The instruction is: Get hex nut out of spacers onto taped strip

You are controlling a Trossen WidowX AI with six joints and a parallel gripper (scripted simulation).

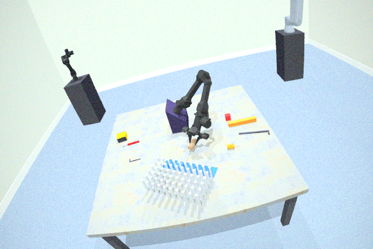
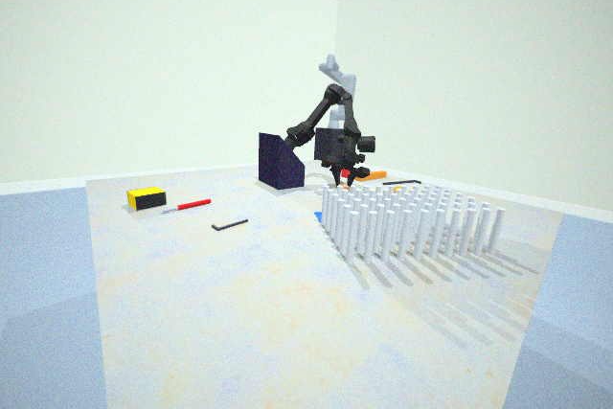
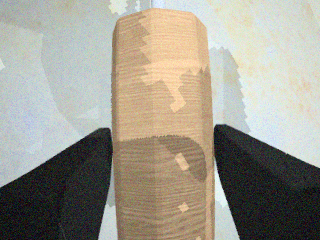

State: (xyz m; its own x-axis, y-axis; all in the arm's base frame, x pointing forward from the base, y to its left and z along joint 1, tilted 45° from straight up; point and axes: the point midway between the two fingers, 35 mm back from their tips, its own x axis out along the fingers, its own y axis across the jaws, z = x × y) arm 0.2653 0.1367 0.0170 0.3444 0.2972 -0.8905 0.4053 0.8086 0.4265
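The blue taped strip lies 180 mm ahead of my gripper tip, 40 mm to the right of it and 40 mm below it. Round my gripper tip: short yellow screwdriver 60 mm ahead, 270 mm to the left, 20 mm below; orange bar 180 mm behind, 390 mm to the left, 20 mm below; red cube 260 mm behind, 290 mm to the left, 20 mm below.
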